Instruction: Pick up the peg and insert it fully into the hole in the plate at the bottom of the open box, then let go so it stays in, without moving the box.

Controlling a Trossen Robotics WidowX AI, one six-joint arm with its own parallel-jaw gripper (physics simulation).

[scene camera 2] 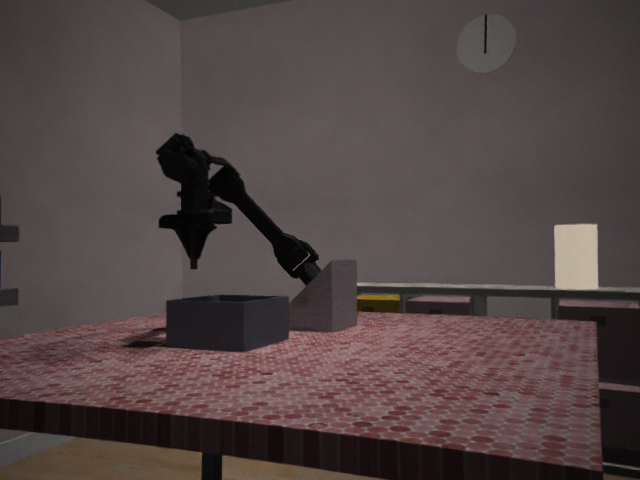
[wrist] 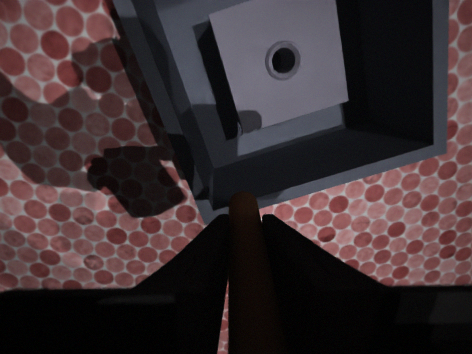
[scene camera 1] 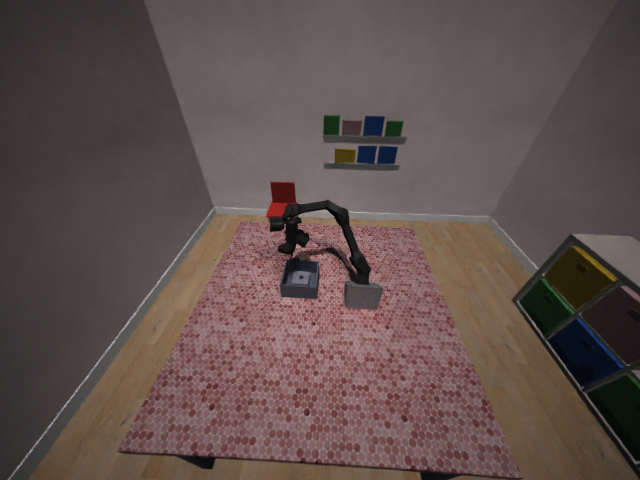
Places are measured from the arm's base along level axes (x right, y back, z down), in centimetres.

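Pixels of known places: gripper, between the fingertips: (scene camera 2: 194, 259) (wrist: 245, 224) (scene camera 1: 292, 253); arm's base, origin of its link: (scene camera 2: 319, 284) (scene camera 1: 362, 283).
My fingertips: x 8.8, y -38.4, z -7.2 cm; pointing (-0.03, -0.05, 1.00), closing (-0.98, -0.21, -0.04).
Note:
Ahead of a thing's pixels: the offset from my fingertips to its top centre. "*": to the spot under its first point. Level surfaces: height alone.
A brown peg @(dx +0.1, dy -0.1, dz -5.9 cm) (scene camera 2: 193, 264) (wrist: 245, 225) is held between my fingers, its lower end sticking out below them. My gripper (scene camera 2: 193, 256) (wrist: 245, 224) points down and is shut on the peg, above the height of the box's rim. The open dark grey box @(dx -5.3, dy +5.4, dz +8.6 cm) (scene camera 1: 299, 291) (scene camera 2: 206, 325) (wrist: 440, 75) stands on the table. Inside it lies a light grey plate @(dx -5.3, dy +5.4, dz +12.3 cm) (scene camera 1: 307, 282) (wrist: 310, 90) with a round hole @(* dx -4.4, dy +5.5, dz +13.7 cm) (scene camera 1: 301, 277) (wrist: 284, 60). In the wrist view the peg's tip shows over the box's near wall, close to a corner, and apart from the hole.
A grey wedge-shaped base block (scene camera 1: 362, 297) (scene camera 2: 341, 299) carries the arm beside the box. Both stand on the red-patterned table @(dz +18.4 cm) (scene camera 1: 310, 361) (scene camera 2: 413, 372). A red chair (scene camera 1: 282, 193) is beyond the table's far edge. A shelf unit with coloured bins is at the right.

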